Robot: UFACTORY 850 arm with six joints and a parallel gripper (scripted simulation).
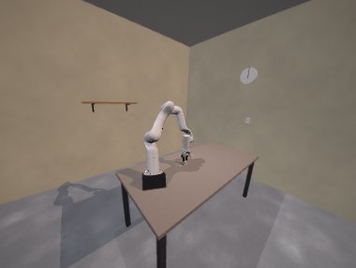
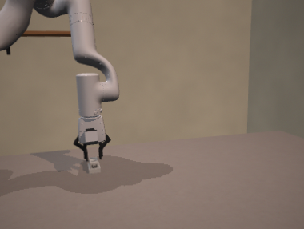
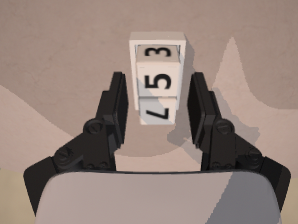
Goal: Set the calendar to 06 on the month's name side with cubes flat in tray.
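My gripper is now 40 mm above the white number cube. Also, from my hand: white calendar tray: 60 mm below, 20 mm to the left.
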